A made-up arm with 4 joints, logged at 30 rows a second.
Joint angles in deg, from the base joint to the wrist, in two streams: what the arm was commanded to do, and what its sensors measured. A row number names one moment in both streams.
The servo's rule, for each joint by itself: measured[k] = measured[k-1] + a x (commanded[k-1-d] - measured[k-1]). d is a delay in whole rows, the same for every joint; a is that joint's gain. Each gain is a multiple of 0.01, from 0.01 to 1. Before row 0 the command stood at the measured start. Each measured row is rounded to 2 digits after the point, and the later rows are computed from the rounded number. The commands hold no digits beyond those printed.
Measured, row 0:
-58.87, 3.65, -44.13, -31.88
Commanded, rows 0 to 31:
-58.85, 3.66, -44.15, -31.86
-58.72, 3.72, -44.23, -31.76
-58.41, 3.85, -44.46, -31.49
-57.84, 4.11, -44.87, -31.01
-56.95, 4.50, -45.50, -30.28
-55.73, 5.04, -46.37, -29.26
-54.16, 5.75, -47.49, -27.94
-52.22, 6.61, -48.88, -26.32
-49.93, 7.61, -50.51, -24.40
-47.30, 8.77, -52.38, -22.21
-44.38, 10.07, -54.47, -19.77
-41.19, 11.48, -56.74, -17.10
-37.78, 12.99, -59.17, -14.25
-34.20, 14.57, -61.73, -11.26
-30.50, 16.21, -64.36, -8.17
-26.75, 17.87, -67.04, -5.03
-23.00, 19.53, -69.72, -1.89
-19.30, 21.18, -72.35, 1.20
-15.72, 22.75, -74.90, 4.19
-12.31, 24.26, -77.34, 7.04
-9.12, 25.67, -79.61, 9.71
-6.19, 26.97, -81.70, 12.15
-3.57, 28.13, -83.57, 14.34
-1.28, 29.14, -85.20, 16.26
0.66, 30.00, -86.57, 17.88
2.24, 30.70, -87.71, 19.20
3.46, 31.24, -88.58, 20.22
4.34, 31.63, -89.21, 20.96
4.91, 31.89, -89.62, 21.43
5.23, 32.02, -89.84, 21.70
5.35, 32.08, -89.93, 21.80
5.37, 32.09, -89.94, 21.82
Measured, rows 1 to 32:
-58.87, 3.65, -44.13, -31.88
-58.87, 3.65, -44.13, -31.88
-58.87, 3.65, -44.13, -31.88
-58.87, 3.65, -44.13, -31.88
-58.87, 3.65, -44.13, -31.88
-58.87, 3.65, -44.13, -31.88
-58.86, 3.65, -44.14, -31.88
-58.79, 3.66, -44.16, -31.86
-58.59, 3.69, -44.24, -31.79
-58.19, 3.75, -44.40, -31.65
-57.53, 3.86, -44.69, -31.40
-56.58, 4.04, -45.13, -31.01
-55.30, 4.30, -45.74, -30.46
-53.67, 4.65, -46.56, -29.71
-51.69, 5.09, -47.59, -28.75
-49.36, 5.64, -48.84, -27.57
-46.72, 6.30, -50.30, -26.17
-43.79, 7.08, -51.97, -24.54
-40.60, 7.97, -53.84, -22.69
-37.21, 8.96, -55.89, -20.63
-33.65, 10.05, -58.09, -18.39
-29.99, 11.22, -60.42, -15.99
-26.29, 12.47, -62.84, -13.45
-22.59, 13.78, -65.31, -10.81
-18.95, 15.13, -67.80, -8.11
-15.43, 16.50, -70.28, -5.38
-12.09, 17.88, -72.71, -2.66
-8.96, 19.24, -75.05, 0.01
-6.10, 20.57, -77.27, 2.59
-3.55, 21.86, -79.33, 5.05
-1.32, 23.08, -81.21, 7.36
0.57, 24.22, -82.90, 9.49
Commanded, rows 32 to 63:
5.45, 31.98, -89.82, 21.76
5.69, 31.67, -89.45, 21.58
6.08, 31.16, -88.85, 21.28
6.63, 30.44, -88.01, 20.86
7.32, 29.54, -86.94, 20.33
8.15, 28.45, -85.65, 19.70
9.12, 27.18, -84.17, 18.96
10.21, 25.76, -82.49, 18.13
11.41, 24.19, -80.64, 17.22
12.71, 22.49, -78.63, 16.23
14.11, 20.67, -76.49, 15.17
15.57, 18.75, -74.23, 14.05
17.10, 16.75, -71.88, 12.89
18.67, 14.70, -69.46, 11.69
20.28, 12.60, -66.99, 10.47
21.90, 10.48, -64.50, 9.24
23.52, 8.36, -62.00, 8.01
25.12, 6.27, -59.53, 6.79
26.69, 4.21, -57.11, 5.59
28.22, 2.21, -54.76, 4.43
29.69, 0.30, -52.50, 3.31
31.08, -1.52, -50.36, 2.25
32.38, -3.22, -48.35, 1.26
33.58, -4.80, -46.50, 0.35
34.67, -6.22, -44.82, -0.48
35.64, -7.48, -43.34, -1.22
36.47, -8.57, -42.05, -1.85
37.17, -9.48, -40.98, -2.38
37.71, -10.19, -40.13, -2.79
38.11, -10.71, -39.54, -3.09
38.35, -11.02, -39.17, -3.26
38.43, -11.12, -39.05, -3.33
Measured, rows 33 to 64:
2.10, 25.27, -84.38, 11.42
3.29, 26.22, -85.64, 13.14
4.15, 27.07, -86.67, 14.63
4.72, 27.81, -87.49, 15.90
5.05, 28.45, -88.12, 16.96
5.22, 29.00, -88.59, 17.83
5.34, 29.45, -88.91, 18.54
5.53, 29.78, -89.05, 19.09
5.82, 29.99, -89.00, 19.48
6.25, 30.06, -88.74, 19.73
6.82, 29.98, -88.27, 19.84
7.52, 29.75, -87.59, 19.81
8.37, 29.36, -86.70, 19.66
9.35, 28.82, -85.61, 19.38
10.44, 28.13, -84.32, 18.99
11.64, 27.28, -82.84, 18.49
12.95, 26.29, -81.19, 17.89
14.34, 25.16, -79.38, 17.20
15.80, 23.90, -77.43, 16.42
17.32, 22.52, -75.36, 15.57
18.89, 21.03, -73.18, 14.65
20.49, 19.45, -70.92, 13.68
22.10, 17.79, -68.60, 12.66
23.70, 16.06, -66.24, 11.60
25.28, 14.28, -63.87, 10.52
26.84, 12.47, -61.50, 9.42
28.35, 10.64, -59.16, 8.32
29.80, 8.82, -56.87, 7.23
31.17, 7.01, -54.65, 6.16
32.45, 5.24, -52.53, 5.11
33.63, 3.52, -50.53, 4.10
34.70, 1.87, -48.66, 3.14

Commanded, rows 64 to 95:
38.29, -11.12, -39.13, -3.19
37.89, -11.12, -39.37, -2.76
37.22, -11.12, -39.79, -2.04
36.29, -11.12, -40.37, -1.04
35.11, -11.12, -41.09, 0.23
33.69, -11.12, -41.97, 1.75
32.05, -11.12, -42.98, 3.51
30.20, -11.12, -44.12, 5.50
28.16, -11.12, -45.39, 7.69
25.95, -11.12, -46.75, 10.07
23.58, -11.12, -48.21, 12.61
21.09, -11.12, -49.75, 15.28
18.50, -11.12, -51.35, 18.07
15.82, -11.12, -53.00, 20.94
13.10, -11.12, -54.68, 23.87
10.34, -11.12, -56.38, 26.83
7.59, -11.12, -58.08, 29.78
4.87, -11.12, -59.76, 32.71
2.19, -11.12, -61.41, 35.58
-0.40, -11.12, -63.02, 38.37
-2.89, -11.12, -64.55, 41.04
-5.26, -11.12, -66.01, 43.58
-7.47, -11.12, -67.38, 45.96
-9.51, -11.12, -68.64, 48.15
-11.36, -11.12, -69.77, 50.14
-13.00, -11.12, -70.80, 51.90
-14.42, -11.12, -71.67, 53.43
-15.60, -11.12, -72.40, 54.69
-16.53, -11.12, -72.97, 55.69
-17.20, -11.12, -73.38, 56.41
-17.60, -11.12, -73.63, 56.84
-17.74, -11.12, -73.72, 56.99
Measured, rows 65 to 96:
35.64, 0.30, -46.94, 2.24
36.45, -1.17, -45.39, 1.41
37.12, -2.52, -44.02, 0.65
37.64, -3.75, -42.86, -0.02
38.02, -4.84, -41.90, -0.60
38.24, -5.78, -41.16, -1.09
38.27, -6.58, -40.63, -1.47
38.07, -7.26, -40.30, -1.70
37.62, -7.84, -40.17, -1.76
36.92, -8.33, -40.22, -1.63
35.96, -8.75, -40.45, -1.30
34.76, -9.11, -40.85, -0.75
33.32, -9.41, -41.40, 0.02
31.67, -9.67, -42.11, 1.01
29.81, -9.89, -42.96, 2.21
27.76, -10.07, -43.95, 3.62
25.54, -10.23, -45.06, 5.24
23.18, -10.36, -46.28, 7.05
20.70, -10.47, -47.60, 9.03
18.11, -10.57, -49.00, 11.17
15.45, -10.65, -50.48, 13.46
12.74, -10.72, -52.01, 15.87
10.01, -10.78, -53.59, 18.37
7.29, -10.83, -55.19, 20.95
4.59, -10.87, -56.81, 23.58
1.95, -10.91, -58.42, 26.24
-0.62, -10.94, -60.01, 28.90
-3.08, -10.97, -61.57, 31.54
-5.41, -10.99, -63.08, 34.14
-7.58, -11.01, -64.53, 36.66
-9.58, -11.03, -65.89, 39.09
-11.39, -11.04, -67.17, 41.40

